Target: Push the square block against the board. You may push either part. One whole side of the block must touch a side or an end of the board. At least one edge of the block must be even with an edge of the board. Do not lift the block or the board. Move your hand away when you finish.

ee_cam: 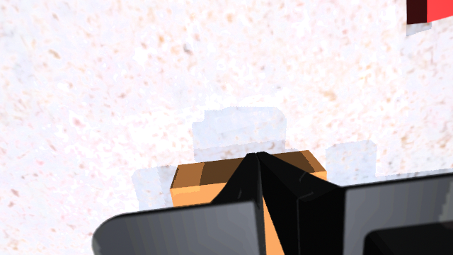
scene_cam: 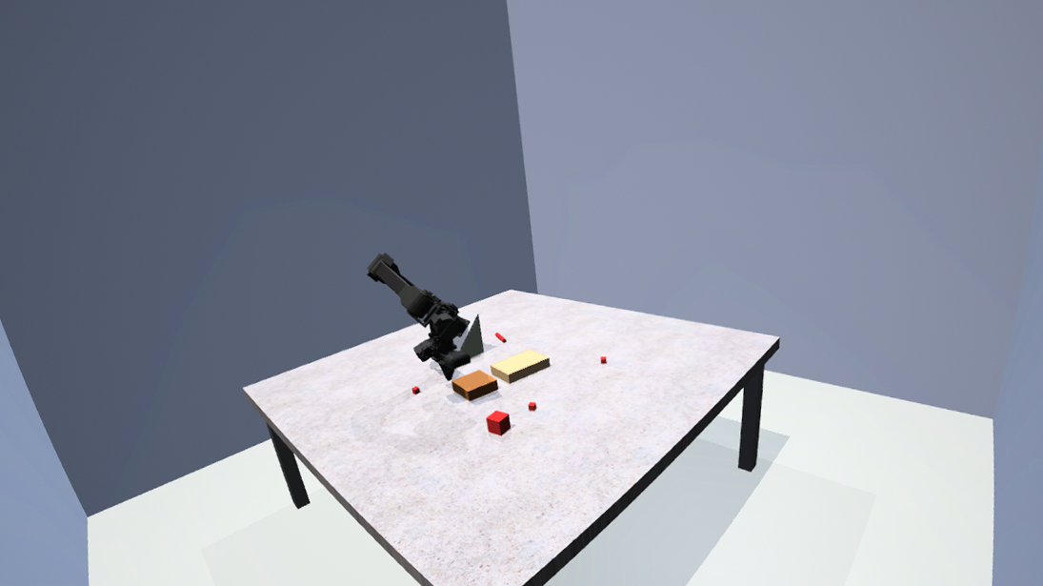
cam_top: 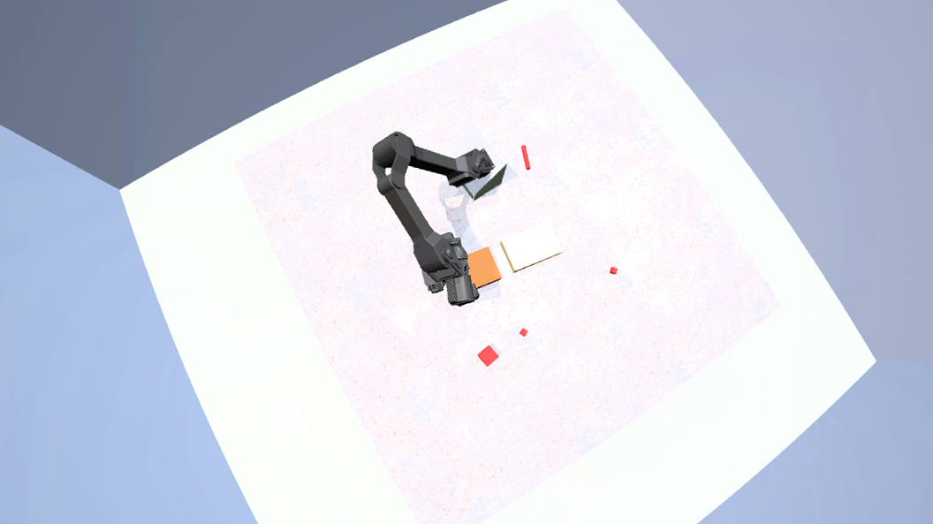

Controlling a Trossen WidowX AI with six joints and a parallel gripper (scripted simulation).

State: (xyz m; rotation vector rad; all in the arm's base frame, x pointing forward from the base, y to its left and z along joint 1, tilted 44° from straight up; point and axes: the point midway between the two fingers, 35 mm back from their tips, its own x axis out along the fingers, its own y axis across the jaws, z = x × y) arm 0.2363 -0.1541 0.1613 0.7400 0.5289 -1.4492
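The orange square block is 10 mm ahead of my gripper tip, 80 mm to the left of it and 40 mm below it. Round my gripper tip: red cube (240 mm ahead, 30 mm to the right, 40 mm below); red stick (230 mm behind, 390 mm to the left, 50 mm below); pale cream board (30 mm ahead, 240 mm to the left, 40 mm below).
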